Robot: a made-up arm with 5 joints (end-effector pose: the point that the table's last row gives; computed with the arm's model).
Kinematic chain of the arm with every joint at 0, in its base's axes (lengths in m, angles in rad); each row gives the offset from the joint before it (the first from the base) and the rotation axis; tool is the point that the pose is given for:
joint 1: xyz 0 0 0.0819 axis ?
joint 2: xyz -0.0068 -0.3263 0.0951 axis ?
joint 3: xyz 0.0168 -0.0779 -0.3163 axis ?
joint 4: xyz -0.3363 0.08 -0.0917 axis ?
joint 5: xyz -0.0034 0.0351 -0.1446 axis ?
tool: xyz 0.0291 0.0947 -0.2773
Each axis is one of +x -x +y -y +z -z.
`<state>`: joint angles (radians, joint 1 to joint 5).
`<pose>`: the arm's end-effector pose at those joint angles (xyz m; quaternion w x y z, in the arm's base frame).
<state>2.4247 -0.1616 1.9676 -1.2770 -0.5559</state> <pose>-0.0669 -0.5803 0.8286 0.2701 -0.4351 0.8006 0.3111</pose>
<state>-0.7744 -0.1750 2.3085 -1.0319 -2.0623</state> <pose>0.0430 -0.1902 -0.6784 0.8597 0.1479 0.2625 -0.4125</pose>
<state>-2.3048 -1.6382 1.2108 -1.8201 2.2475</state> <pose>-0.2967 -0.1457 0.4024 0.6930 0.1691 -0.6932 0.1032</pose>
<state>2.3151 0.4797 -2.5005 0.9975 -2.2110</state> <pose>-0.3964 -0.4868 0.3463 0.2010 0.1702 0.7644 0.5885</pose>
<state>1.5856 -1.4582 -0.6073 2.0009 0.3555</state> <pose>-0.0539 -0.3432 -0.2361 0.8527 0.3116 -0.0852 0.4106</pose>
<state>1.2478 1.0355 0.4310 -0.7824 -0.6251</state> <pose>0.7057 -0.2222 -0.4452 0.7124 0.1673 -0.2161 -0.6464</pose>
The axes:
joint 1: -y
joint 2: -z
joint 3: -y
joint 4: +x
joint 5: -y

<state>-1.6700 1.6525 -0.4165 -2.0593 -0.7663</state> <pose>-0.0119 0.1680 0.4331 0.4835 0.5502 -0.6807 0.0115</pose>
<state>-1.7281 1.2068 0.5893 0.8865 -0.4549</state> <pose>-0.7070 0.0095 -0.1020 0.7591 -0.0786 0.4873 -0.4244</pose>
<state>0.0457 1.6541 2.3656 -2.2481 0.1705</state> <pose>-0.3985 -0.4514 -0.3900 0.5029 0.5671 -0.0348 0.6514</pose>
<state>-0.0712 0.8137 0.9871 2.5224 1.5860</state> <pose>-0.1063 -0.2951 -0.1438 0.0103 -0.7092 0.6295 0.3173</pose>
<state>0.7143 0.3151 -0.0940 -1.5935 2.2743</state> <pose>0.1810 -0.2263 -0.3292 0.1972 -0.5516 -0.6818 0.4382</pose>
